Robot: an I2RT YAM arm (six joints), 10 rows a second.
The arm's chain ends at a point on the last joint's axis. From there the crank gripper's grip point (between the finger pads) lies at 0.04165 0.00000 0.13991 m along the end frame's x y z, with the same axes.
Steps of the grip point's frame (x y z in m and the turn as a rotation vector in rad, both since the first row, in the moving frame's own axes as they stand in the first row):
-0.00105 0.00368 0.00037 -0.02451 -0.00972 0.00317
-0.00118 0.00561 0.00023 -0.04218 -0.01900 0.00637
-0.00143 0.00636 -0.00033 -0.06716 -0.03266 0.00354
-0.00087 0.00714 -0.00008 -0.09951 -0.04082 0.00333
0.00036 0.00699 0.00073 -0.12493 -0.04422 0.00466
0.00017 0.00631 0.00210 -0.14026 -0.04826 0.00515
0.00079 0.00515 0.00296 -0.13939 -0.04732 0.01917
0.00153 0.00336 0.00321 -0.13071 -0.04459 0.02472
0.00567 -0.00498 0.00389 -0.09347 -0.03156 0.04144
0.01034 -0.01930 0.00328 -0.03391 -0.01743 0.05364
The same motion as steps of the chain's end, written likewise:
0.00032 0.00012 0.00002 -0.02451 -0.00972 0.00317
0.00150 -0.00056 -0.00041 -0.04218 -0.01900 0.00637
0.00317 -0.00321 -0.00129 -0.06716 -0.03266 0.00354
0.00489 -0.00697 -0.00096 -0.09951 -0.04082 0.00333
0.00661 -0.01073 0.00013 -0.12493 -0.04422 0.00466
0.00700 -0.01358 0.00165 -0.14026 -0.04826 0.00515
0.00763 -0.01515 0.00256 -0.13939 -0.04732 0.01917
0.00803 -0.01594 0.00276 -0.13071 -0.04459 0.02472
0.01040 -0.01973 0.00334 -0.09347 -0.03156 0.04144
0.01297 -0.02622 0.00269 -0.03391 -0.01743 0.05364

